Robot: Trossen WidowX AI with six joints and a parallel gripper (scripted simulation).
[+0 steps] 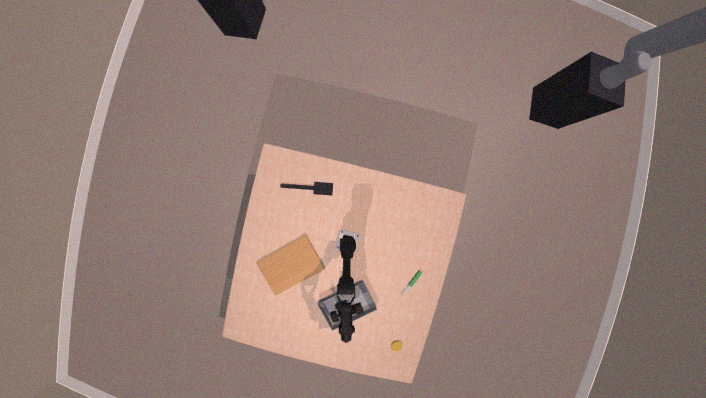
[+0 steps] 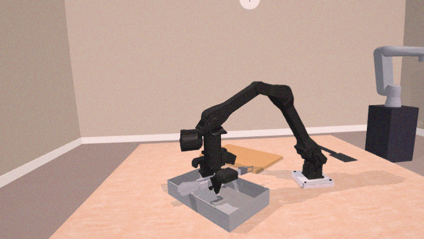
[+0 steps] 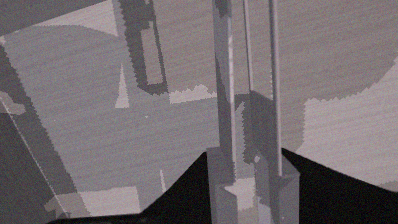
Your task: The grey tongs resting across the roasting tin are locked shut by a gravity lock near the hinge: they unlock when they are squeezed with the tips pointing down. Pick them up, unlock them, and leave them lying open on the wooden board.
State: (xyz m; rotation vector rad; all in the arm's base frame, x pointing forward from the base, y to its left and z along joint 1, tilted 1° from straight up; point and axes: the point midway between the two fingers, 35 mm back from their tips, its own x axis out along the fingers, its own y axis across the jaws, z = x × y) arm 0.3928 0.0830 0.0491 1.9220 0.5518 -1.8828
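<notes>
Right now the grey roasting tin is 10 mm behind my gripper tip. Round my gripper tip: small yellow disc 370 mm to the left, 210 mm ahead, 20 mm below; wooden board 390 mm to the right, 160 mm behind, 20 mm below; yellow lock 70 mm behind, 40 mm to the right, 40 mm above.
</notes>
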